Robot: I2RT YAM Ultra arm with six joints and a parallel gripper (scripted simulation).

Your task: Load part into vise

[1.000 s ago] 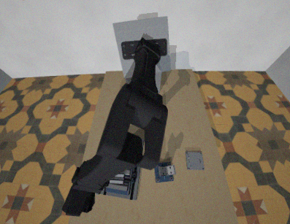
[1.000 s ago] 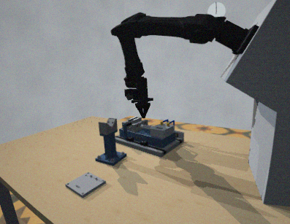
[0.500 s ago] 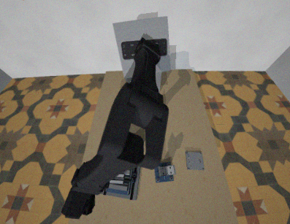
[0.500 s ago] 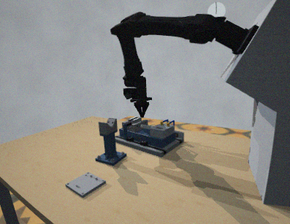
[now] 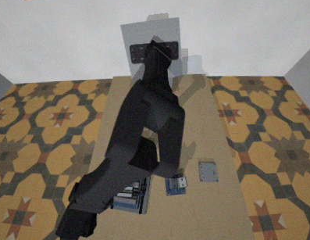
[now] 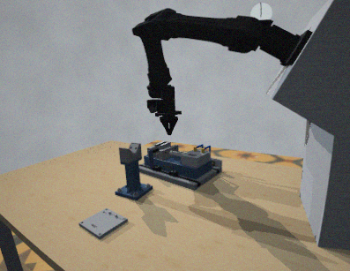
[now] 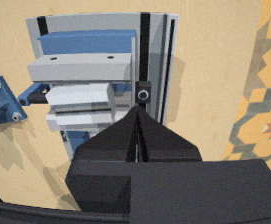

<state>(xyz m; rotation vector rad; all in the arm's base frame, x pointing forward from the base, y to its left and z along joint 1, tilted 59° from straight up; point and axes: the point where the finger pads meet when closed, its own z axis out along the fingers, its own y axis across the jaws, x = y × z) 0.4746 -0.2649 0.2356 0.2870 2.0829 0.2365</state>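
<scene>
Now: the part 60 mm to the left of my hand and 40 mm below it. Also, from my hand: fixed jaw 60 mm below, 50 mm to the left, 30 mm ahead; then moving jaw 60 mm to the left, 60 mm below, 30 mm behind; then work stop 100 mm to the left, 50 mm below, 10 mm ahead.
</scene>
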